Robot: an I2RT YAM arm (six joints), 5 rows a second.
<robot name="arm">
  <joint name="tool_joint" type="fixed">
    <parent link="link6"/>
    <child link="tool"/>
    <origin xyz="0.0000 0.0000 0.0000" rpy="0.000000 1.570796 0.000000"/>
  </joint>
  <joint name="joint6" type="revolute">
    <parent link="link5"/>
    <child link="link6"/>
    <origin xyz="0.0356 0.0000 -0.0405" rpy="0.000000 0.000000 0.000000"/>
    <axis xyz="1 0 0"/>
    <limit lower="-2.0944" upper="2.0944"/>
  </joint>
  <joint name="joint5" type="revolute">
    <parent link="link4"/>
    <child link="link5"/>
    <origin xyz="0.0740 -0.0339 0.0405" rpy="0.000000 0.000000 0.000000"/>
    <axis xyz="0 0 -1"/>
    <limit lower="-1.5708" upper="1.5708"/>
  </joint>
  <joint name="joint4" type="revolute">
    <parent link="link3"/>
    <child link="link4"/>
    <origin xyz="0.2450 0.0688 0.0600" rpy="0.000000 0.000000 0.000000"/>
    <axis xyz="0 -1 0"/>
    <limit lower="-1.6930" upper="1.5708"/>
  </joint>
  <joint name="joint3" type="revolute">
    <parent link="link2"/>
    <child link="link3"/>
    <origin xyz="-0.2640 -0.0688 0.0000" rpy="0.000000 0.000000 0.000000"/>
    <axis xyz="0 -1 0"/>
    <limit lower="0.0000" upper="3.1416"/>
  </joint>
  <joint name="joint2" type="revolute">
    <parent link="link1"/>
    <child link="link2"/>
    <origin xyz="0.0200 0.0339 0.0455" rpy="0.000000 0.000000 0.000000"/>
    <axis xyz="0 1 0"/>
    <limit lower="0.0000" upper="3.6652"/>
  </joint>
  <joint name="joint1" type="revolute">
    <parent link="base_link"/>
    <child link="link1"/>
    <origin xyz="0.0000 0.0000 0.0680" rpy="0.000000 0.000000 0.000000"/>
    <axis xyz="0 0 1"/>
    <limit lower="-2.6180" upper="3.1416"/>
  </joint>
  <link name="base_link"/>
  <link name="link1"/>
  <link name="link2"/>
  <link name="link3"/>
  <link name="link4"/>
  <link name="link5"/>
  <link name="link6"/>
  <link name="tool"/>
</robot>
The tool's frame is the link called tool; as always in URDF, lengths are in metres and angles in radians.
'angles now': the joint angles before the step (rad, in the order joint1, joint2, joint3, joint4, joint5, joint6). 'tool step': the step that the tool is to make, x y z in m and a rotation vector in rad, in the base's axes. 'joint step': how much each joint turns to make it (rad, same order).
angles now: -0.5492, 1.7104, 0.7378, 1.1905, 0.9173, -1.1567
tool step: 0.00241, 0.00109, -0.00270, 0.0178, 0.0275, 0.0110
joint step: 0.0062, 0.0000, 0.0031, -0.0382, -0.0046, 0.0031
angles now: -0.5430, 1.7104, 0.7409, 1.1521, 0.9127, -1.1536
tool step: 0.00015, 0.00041, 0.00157, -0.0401, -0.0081, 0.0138
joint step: 0.0000, 0.0153, -0.0046, 0.0812, -0.0199, -0.0428
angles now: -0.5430, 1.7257, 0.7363, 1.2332, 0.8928, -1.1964
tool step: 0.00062, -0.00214, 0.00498, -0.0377, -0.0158, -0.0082
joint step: -0.0046, 0.0138, 0.0123, 0.0645, -0.0031, -0.0383
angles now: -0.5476, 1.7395, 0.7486, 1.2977, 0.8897, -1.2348
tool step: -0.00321, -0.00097, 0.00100, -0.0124, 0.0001, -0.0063
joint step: -0.0077, -0.0030, -0.0077, 0.0229, -0.0046, -0.0153
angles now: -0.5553, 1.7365, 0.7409, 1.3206, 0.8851, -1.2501
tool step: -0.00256, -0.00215, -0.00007, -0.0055, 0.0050, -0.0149
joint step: -0.0092, 0.0015, -0.0031, 0.0140, 0.0030, -0.0139
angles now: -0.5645, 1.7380, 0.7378, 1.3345, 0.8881, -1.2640
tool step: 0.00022, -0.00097, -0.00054, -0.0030, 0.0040, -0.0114
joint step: -0.0016, 0.0076, 0.0031, 0.0123, 0.0077, -0.0122
